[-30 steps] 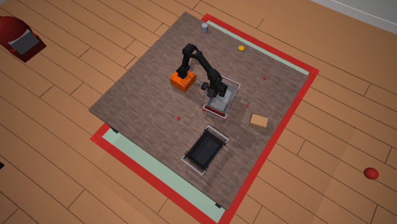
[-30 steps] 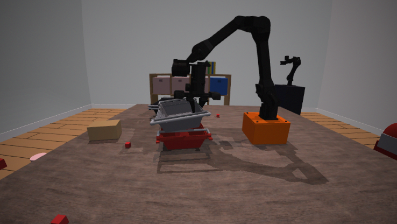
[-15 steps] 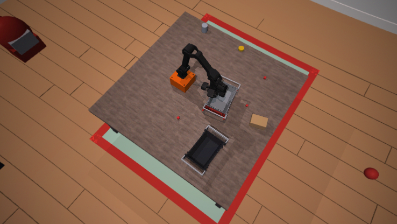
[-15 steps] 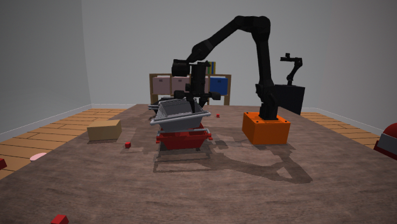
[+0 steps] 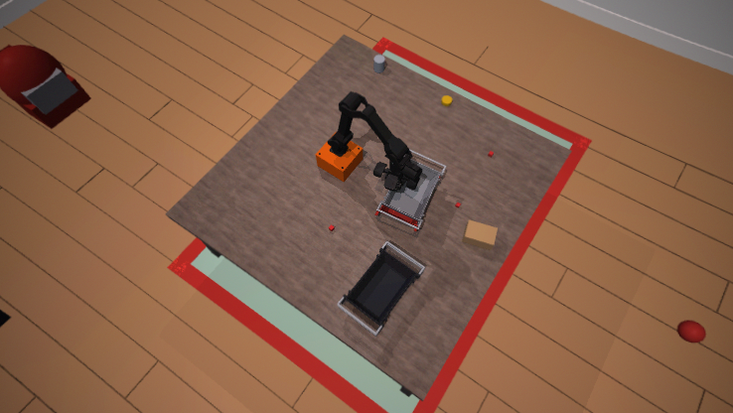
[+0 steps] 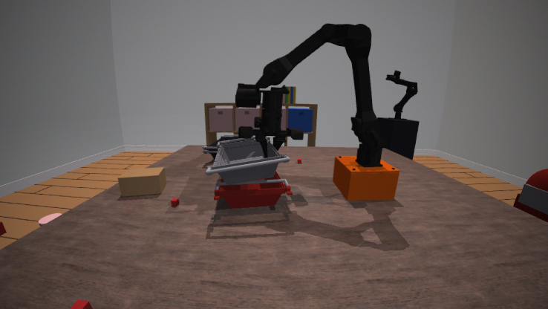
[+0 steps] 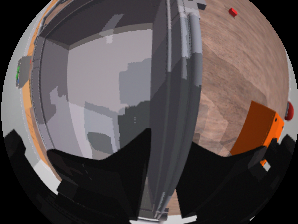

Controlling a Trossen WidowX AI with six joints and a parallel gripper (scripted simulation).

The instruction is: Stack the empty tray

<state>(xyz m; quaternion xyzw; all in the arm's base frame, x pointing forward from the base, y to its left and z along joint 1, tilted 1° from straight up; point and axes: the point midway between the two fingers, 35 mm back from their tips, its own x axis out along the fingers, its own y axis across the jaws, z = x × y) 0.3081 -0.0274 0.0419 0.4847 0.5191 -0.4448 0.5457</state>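
My gripper tip is now 70 mm short of the grey tray, 20 mm below it and 10 mm to the right of it. Round my gripper tip: cardboard box (400 mm ahead, 60 mm below, 10 mm to the left); then grey cylinder (590 mm to the left, 440 mm behind, 60 mm below); then yellow disc (590 mm to the left, 80 mm below, 50 mm behind).
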